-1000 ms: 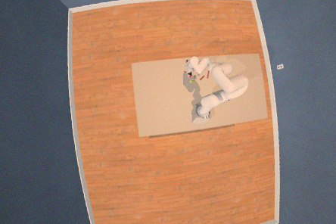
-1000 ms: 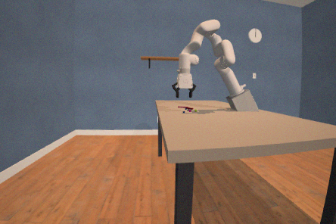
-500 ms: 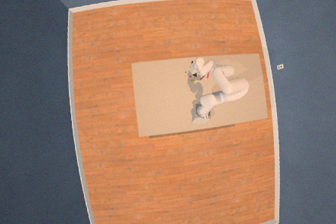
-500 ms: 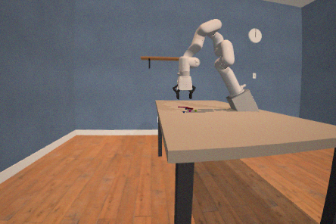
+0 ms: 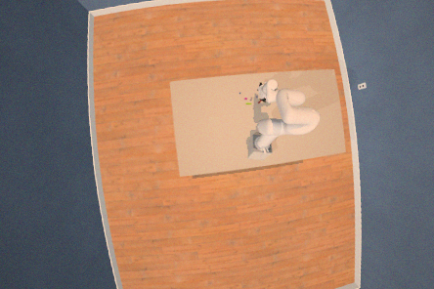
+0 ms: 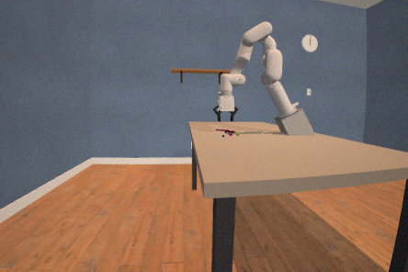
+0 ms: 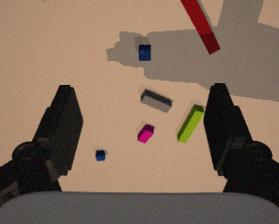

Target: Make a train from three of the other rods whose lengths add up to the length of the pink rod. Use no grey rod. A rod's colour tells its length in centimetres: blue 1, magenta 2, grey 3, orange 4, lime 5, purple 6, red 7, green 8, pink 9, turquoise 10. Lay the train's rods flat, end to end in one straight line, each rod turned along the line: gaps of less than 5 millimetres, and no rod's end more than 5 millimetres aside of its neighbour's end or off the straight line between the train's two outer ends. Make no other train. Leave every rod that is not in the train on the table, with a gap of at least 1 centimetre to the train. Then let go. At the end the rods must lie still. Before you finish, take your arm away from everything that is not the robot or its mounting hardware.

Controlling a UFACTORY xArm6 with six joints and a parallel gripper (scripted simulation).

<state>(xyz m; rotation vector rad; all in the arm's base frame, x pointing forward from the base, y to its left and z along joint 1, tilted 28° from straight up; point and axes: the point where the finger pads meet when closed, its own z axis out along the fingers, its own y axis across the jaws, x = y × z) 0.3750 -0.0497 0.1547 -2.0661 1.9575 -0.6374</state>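
Right now my hand is 80 mm above the red rod, 40 mm past it and 30 mm to the left of it. From my hand the other things lie so: lime rod 90 mm to the left, 80 mm below, 50 mm behind; grey rod 80 mm below, 60 mm to the left, 10 mm behind; magenta rod 110 mm to the left, 80 mm below.
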